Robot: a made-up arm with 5 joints.
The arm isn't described. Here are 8 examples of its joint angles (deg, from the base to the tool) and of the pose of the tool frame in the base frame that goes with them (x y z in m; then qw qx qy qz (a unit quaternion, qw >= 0)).
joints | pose
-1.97 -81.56 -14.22 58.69 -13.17 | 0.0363 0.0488 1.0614 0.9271 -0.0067 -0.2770 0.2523
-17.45 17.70 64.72 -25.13 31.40 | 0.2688 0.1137 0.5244 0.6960 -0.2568 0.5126 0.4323
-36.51 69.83 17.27 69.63 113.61 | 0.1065 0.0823 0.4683 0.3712 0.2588 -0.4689 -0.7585
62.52 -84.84 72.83 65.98 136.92 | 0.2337 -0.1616 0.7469 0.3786 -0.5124 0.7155 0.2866
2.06 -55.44 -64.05 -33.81 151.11 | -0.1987 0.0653 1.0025 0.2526 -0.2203 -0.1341 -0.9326
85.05 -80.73 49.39 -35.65 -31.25 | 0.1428 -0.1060 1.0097 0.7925 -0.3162 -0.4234 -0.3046
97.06 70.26 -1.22 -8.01 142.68 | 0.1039 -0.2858 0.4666 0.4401 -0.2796 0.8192 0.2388
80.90 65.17 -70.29 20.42 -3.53 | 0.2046 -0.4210 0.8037 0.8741 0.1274 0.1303 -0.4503
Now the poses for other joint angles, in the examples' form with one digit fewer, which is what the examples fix.
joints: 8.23 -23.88 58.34 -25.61 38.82
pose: 0.398 0.012 0.732 0.902 -0.337 0.224 0.153
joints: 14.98 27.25 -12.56 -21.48 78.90
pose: 0.490 -0.047 0.817 0.736 -0.637 0.229 -0.001
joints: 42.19 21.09 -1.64 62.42 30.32
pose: 0.364 -0.176 0.661 0.707 0.160 0.682 0.099
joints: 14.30 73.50 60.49 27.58 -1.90
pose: -0.008 0.078 0.502 0.108 0.334 0.935 0.054
